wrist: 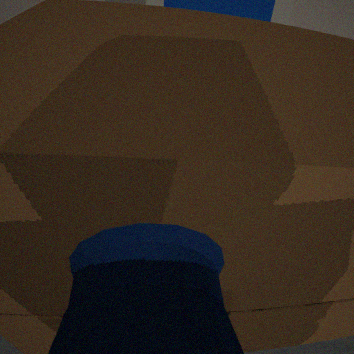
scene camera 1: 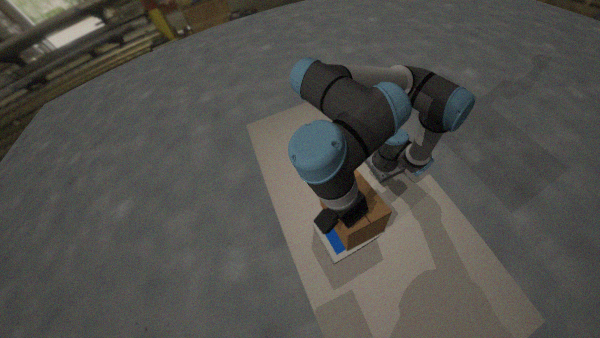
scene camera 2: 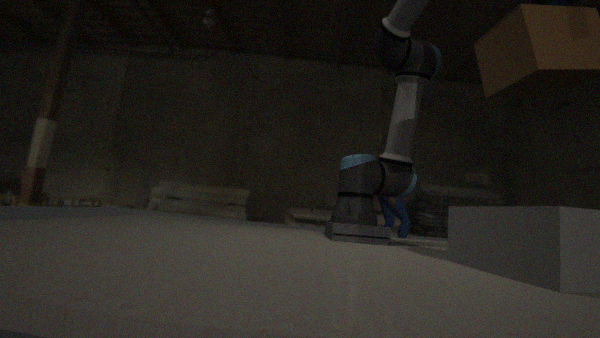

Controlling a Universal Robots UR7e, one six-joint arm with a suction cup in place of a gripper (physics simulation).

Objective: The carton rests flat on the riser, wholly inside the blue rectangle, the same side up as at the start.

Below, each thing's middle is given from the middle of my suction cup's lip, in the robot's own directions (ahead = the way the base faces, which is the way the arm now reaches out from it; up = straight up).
My suction cup is now 4 cm past the brown carton (scene camera 2: 523, 55), 2 cm to the left of it and 8 cm above it. The rest, counted from my suction cup: riser (scene camera 2: 544, 246): 6 cm behind, 2 cm to the right, 46 cm below.
